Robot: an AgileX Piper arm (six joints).
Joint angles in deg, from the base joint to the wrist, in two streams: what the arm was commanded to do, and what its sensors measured. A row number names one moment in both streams.
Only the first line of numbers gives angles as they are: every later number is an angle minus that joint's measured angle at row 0.
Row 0, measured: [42.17 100.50 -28.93 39.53 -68.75 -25.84]
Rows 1 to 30, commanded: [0.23 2.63 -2.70 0.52 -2.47 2.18]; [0.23 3.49 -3.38 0.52 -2.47 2.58]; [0.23 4.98 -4.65 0.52 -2.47 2.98]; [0.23 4.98 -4.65 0.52 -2.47 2.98]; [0.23 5.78 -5.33 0.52 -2.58 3.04]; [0.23 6.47 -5.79 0.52 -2.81 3.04]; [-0.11 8.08 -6.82 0.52 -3.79 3.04]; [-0.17 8.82 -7.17 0.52 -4.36 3.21]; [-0.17 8.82 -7.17 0.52 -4.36 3.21]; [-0.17 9.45 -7.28 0.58 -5.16 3.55]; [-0.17 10.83 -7.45 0.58 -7.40 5.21]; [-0.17 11.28 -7.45 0.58 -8.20 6.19]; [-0.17 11.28 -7.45 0.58 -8.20 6.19]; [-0.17 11.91 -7.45 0.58 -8.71 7.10]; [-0.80 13.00 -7.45 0.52 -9.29 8.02]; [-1.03 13.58 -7.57 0.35 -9.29 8.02]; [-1.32 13.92 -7.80 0.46 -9.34 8.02]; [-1.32 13.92 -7.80 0.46 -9.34 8.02]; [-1.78 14.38 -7.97 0.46 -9.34 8.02]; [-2.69 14.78 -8.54 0.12 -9.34 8.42]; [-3.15 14.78 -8.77 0.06 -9.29 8.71]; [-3.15 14.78 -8.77 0.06 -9.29 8.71]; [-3.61 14.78 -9.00 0.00 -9.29 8.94]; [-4.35 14.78 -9.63 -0.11 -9.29 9.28]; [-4.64 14.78 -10.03 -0.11 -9.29 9.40]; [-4.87 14.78 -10.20 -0.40 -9.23 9.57]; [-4.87 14.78 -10.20 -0.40 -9.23 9.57]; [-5.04 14.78 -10.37 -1.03 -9.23 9.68]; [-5.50 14.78 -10.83 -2.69 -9.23 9.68]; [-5.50 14.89 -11.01 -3.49 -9.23 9.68]
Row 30, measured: [-5.10 15.01 -10.15 -0.68 -0.29 9.17]
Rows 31 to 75, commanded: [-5.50 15.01 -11.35 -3.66 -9.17 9.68]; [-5.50 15.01 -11.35 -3.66 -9.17 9.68]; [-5.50 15.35 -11.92 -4.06 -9.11 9.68]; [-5.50 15.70 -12.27 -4.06 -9.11 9.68]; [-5.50 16.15 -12.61 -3.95 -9.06 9.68]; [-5.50 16.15 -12.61 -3.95 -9.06 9.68]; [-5.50 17.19 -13.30 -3.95 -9.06 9.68]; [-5.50 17.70 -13.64 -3.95 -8.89 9.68]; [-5.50 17.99 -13.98 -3.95 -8.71 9.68]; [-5.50 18.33 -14.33 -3.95 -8.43 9.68]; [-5.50 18.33 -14.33 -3.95 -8.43 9.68]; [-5.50 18.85 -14.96 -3.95 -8.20 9.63]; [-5.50 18.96 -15.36 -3.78 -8.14 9.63]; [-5.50 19.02 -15.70 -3.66 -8.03 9.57]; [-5.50 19.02 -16.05 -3.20 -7.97 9.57]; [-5.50 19.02 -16.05 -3.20 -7.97 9.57]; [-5.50 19.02 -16.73 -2.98 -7.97 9.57]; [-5.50 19.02 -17.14 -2.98 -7.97 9.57]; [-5.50 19.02 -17.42 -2.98 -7.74 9.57]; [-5.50 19.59 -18.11 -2.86 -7.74 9.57]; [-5.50 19.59 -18.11 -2.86 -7.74 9.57]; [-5.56 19.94 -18.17 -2.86 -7.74 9.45]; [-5.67 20.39 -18.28 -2.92 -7.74 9.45]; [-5.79 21.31 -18.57 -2.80 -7.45 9.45]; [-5.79 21.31 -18.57 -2.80 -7.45 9.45]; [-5.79 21.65 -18.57 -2.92 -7.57 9.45]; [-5.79 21.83 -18.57 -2.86 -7.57 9.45]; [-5.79 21.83 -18.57 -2.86 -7.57 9.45]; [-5.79 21.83 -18.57 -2.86 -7.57 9.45]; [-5.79 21.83 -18.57 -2.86 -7.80 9.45]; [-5.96 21.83 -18.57 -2.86 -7.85 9.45]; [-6.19 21.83 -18.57 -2.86 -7.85 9.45]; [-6.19 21.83 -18.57 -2.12 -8.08 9.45]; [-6.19 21.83 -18.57 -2.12 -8.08 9.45]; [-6.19 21.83 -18.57 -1.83 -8.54 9.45]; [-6.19 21.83 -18.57 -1.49 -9.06 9.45]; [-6.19 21.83 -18.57 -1.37 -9.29 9.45]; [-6.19 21.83 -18.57 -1.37 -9.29 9.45]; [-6.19 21.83 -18.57 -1.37 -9.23 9.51]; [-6.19 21.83 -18.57 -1.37 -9.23 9.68]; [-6.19 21.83 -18.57 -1.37 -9.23 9.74]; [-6.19 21.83 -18.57 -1.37 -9.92 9.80]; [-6.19 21.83 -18.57 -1.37 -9.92 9.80]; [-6.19 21.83 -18.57 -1.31 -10.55 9.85]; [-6.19 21.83 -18.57 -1.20 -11.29 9.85]
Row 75, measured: [-5.96 22.00 -18.00 -0.28 -1.32 9.34]
